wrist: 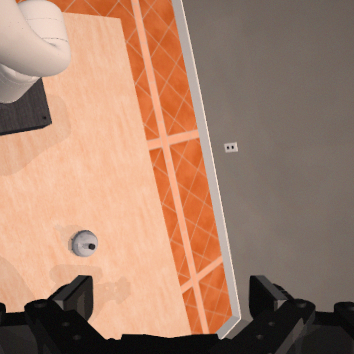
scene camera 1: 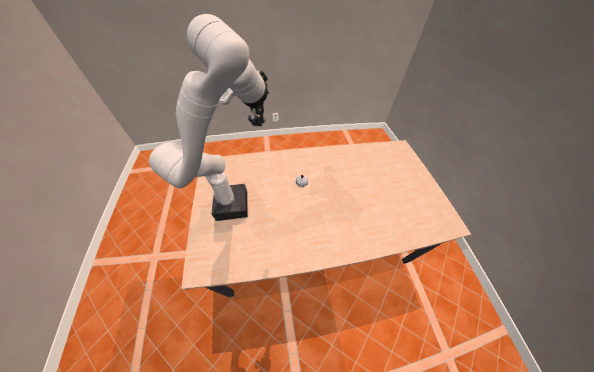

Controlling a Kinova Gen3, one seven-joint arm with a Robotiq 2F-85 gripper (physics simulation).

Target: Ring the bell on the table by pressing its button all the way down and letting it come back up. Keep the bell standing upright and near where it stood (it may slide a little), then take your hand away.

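A small silver bell with a black button on top stands upright on the wooden table. In the wrist view it lies left of centre, above the left finger. My gripper is open, with nothing between its fingers. In the scene view it hangs high in the air, up and to the left of the bell, well apart from it.
The arm's black base block stands at the left part of the table. The arm rises high above it. A grey wall with a small socket is behind the table, past a strip of orange tiled floor.
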